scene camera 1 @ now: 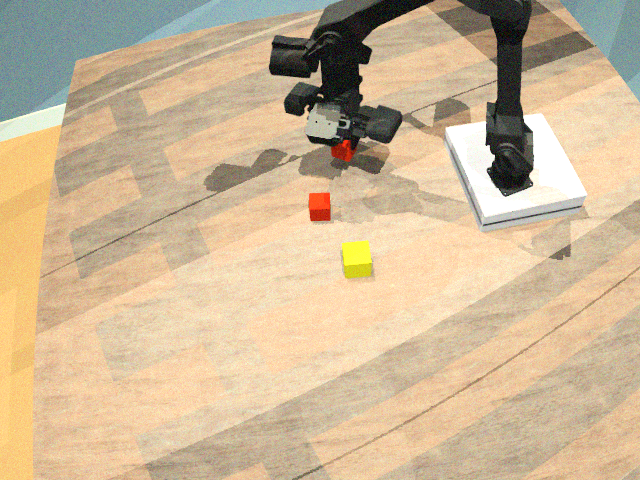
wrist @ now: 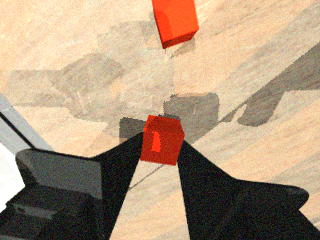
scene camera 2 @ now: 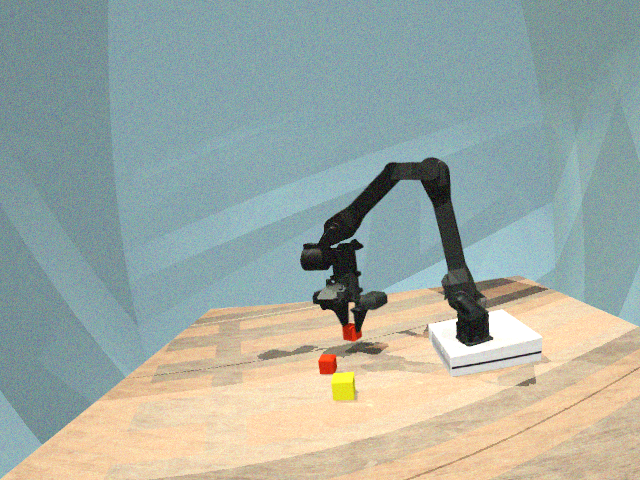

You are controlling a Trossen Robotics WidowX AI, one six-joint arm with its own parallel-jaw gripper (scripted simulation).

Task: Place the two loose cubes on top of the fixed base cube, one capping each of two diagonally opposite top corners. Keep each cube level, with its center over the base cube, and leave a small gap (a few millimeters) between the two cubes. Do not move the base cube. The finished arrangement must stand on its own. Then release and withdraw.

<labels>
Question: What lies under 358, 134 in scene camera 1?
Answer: My gripper.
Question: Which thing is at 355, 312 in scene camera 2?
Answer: My gripper.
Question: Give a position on a red cube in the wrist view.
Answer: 162, 138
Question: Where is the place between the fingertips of my gripper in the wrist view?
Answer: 161, 139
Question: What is my gripper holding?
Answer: A red cube.
</labels>
